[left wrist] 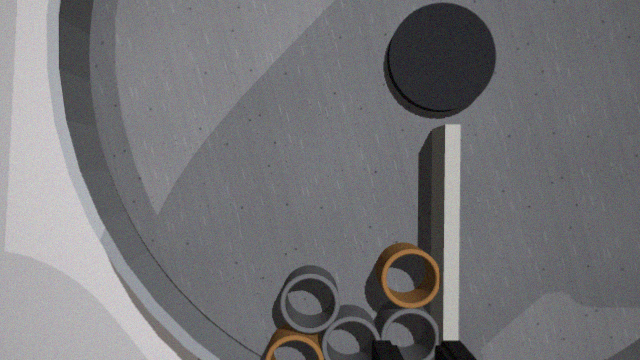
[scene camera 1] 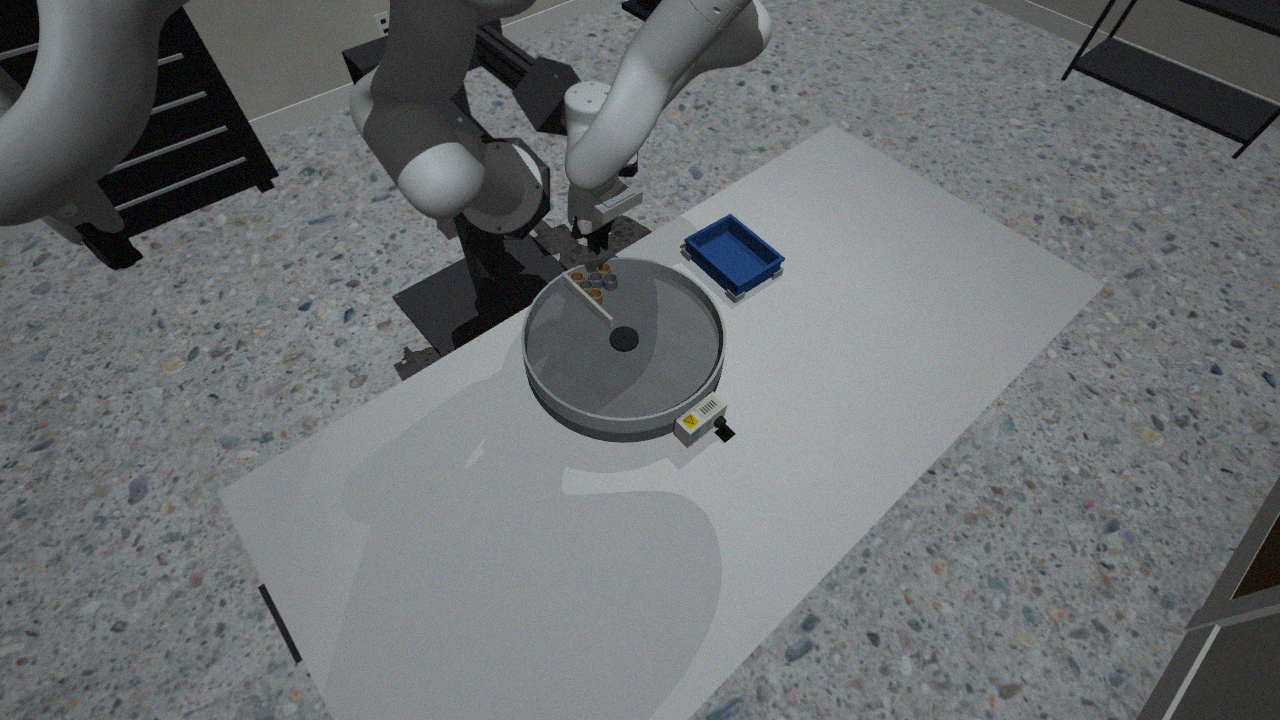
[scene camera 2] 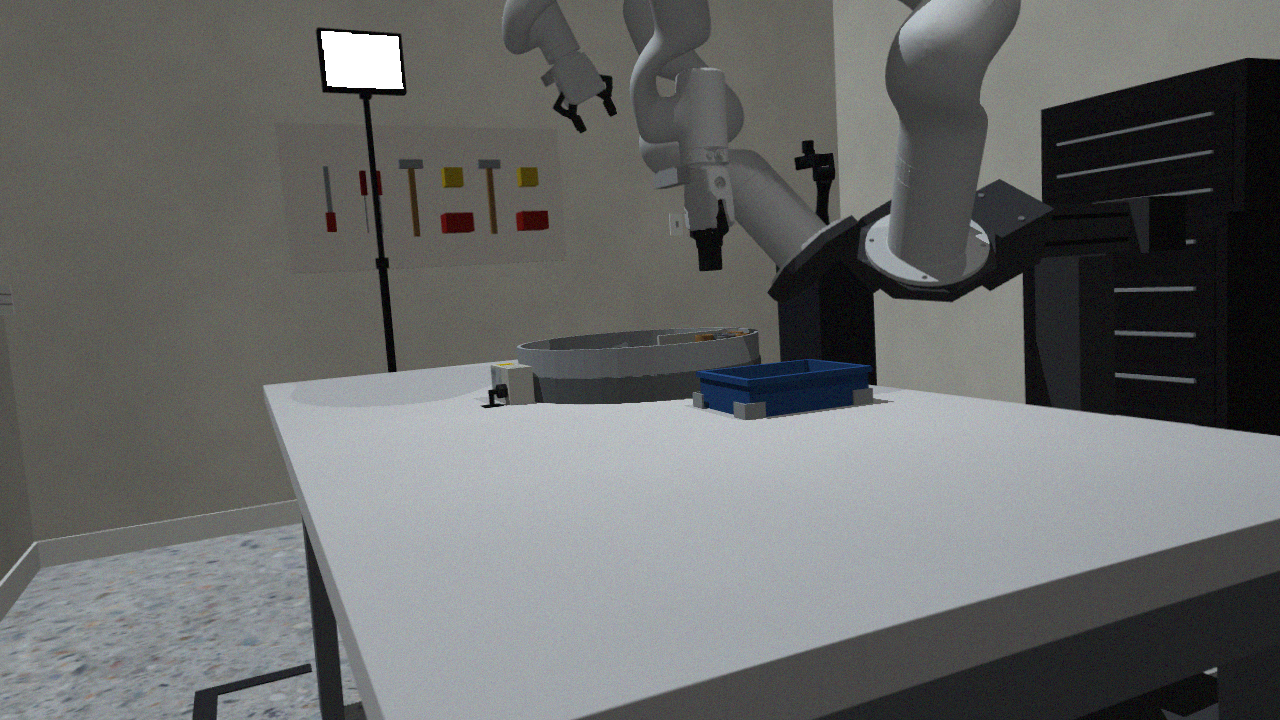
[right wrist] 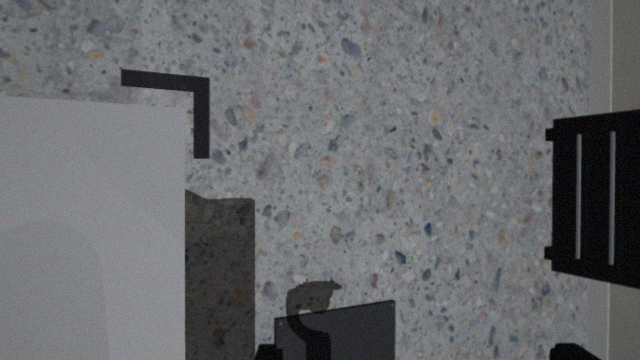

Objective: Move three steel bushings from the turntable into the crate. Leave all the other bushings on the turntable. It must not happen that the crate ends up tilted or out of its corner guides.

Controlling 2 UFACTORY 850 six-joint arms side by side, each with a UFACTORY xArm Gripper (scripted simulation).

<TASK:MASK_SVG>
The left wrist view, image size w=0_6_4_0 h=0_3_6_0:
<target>bronze bushing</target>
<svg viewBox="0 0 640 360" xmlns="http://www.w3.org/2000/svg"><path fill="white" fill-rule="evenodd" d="M387 247L380 254L376 263L376 277L386 296L394 304L408 309L419 308L428 304L438 293L441 284L441 274L435 260L419 247L410 243L396 243ZM421 256L425 263L425 276L417 288L409 292L397 292L387 286L388 269L397 258L408 254Z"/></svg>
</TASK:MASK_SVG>
